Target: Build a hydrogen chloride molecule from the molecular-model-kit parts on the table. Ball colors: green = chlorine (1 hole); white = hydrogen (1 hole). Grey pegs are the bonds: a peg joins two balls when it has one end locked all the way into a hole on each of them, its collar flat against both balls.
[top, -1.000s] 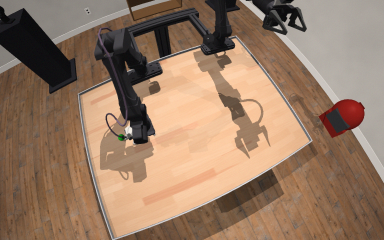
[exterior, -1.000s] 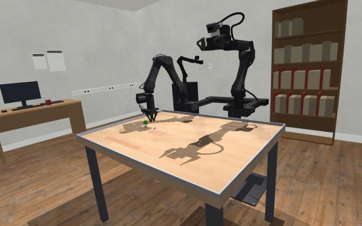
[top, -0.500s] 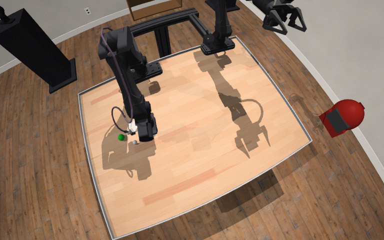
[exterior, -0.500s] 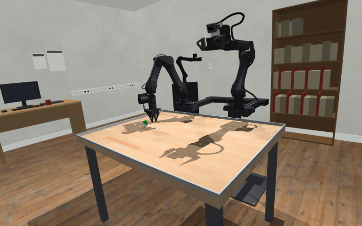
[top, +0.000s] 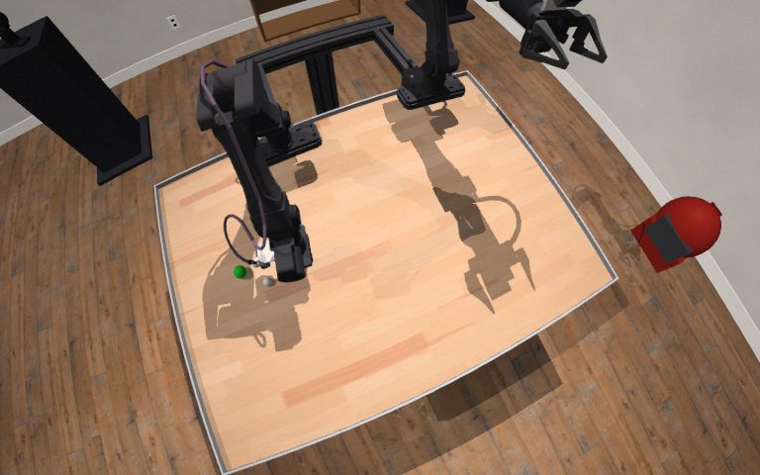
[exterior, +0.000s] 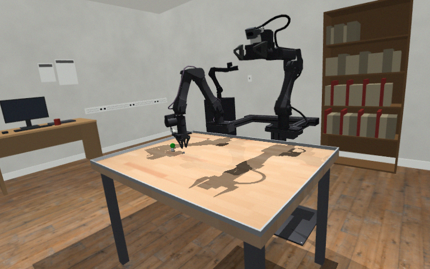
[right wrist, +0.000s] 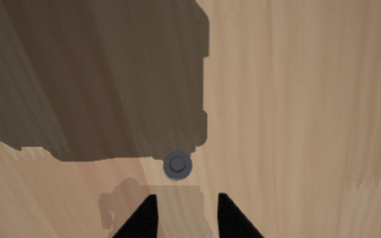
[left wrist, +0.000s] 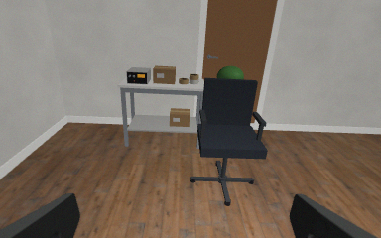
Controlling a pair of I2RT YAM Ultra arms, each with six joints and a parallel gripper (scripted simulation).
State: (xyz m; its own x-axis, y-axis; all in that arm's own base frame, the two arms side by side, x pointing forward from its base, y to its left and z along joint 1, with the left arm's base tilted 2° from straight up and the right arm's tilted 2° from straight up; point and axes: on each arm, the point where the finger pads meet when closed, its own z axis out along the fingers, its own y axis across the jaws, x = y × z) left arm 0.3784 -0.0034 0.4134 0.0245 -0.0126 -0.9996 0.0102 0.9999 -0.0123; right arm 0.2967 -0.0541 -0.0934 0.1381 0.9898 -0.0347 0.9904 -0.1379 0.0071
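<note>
Now: right hand 40 mm above the grey peg. From my right hand the other things lie so: green ball (50 mm behind, 180 mm to the right, 30 mm below); then white ball (120 mm to the right, 30 mm below).
</note>
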